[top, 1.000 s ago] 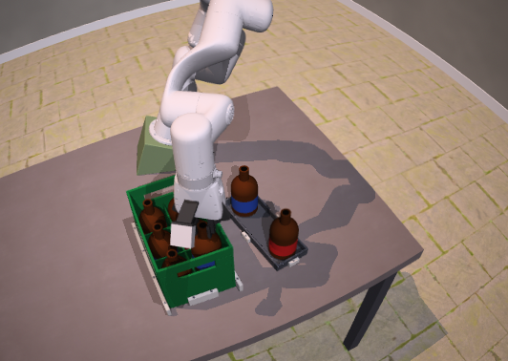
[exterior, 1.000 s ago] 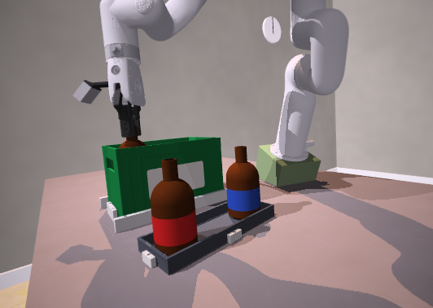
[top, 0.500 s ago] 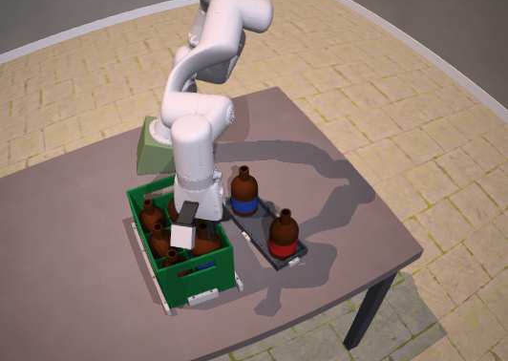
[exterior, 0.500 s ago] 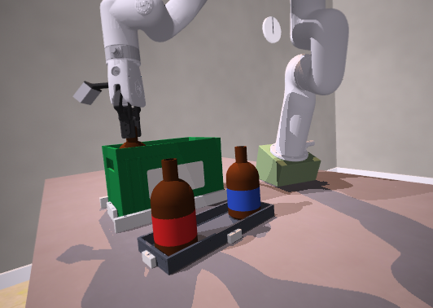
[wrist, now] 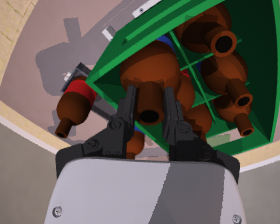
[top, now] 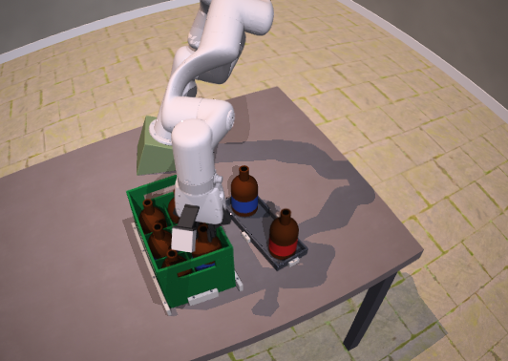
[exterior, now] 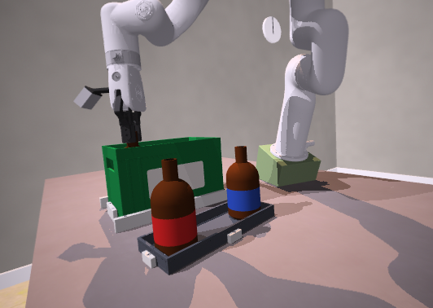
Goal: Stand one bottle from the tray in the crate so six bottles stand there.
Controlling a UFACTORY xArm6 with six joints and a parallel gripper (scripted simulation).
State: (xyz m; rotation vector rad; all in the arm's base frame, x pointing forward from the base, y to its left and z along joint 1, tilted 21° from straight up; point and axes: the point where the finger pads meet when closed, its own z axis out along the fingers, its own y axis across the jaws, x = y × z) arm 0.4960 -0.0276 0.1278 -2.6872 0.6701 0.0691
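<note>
The green crate is 80 mm behind my hand, 60 mm to the right of it and 120 mm below it. From my hand the other things lie so: dark tray (120 mm behind, 180 mm to the left, 190 mm below).
</note>
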